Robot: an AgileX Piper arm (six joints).
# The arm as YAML. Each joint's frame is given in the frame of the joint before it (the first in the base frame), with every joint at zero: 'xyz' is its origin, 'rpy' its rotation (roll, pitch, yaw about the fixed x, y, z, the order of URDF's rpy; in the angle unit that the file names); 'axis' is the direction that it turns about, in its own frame. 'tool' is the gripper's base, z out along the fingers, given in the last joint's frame.
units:
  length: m
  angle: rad
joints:
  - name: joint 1
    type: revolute
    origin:
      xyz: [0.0, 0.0, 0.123]
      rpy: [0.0, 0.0, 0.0]
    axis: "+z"
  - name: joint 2
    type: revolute
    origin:
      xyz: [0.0, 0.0, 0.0]
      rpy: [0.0, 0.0, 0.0]
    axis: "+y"
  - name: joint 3
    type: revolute
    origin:
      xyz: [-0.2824, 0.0, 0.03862]
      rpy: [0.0, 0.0, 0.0]
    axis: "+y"
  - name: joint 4
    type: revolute
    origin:
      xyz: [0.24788, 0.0, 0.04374]
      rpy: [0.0, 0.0, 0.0]
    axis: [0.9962, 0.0, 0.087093]
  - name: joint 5
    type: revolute
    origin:
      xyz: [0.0, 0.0, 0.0]
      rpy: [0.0, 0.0, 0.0]
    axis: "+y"
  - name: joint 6
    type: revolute
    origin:
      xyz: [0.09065, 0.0, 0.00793]
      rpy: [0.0, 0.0, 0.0]
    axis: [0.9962, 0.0, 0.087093]
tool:
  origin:
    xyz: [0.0, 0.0, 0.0]
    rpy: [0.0, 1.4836, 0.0]
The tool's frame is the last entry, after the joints.
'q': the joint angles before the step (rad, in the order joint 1, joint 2, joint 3, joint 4, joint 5, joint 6). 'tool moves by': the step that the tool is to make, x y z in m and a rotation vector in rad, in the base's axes. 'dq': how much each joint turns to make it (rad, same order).
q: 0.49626, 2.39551, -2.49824, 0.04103, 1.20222, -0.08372
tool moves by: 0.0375, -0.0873, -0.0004, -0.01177, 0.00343, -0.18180
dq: -0.18017, -0.00002, 0.00002, -0.00962, 0.00779, 0.00011
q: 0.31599, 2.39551, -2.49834, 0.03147, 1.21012, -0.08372
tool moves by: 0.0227, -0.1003, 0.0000, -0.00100, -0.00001, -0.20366
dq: -0.19599, -0.00010, 0.00015, -0.00518, -0.00005, 0.00785
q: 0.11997, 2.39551, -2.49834, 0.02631, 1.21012, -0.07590
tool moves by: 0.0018, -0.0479, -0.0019, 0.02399, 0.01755, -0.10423
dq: -0.09464, -0.01107, 0.02678, 0.01775, -0.00044, 0.01496
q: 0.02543, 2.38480, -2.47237, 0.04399, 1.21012, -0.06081
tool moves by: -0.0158, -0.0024, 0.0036, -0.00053, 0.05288, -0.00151
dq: -0.00431, -0.08427, 0.13732, 0.00211, -0.00005, -0.00285
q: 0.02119, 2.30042, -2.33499, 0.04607, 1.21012, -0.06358
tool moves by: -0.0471, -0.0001, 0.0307, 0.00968, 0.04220, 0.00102
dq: -0.00001, -0.22063, 0.26376, 0.01063, -0.00114, -0.00003
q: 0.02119, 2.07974, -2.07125, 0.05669, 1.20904, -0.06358
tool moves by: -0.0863, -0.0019, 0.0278, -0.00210, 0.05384, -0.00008
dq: 0.00003, -0.33255, 0.38742, -0.00097, -0.00100, 0.00001
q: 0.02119, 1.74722, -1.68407, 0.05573, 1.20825, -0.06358
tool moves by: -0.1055, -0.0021, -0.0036, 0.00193, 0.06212, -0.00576
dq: 0.00018, -0.36116, 0.42136, 0.00101, 0.00153, 0.00643
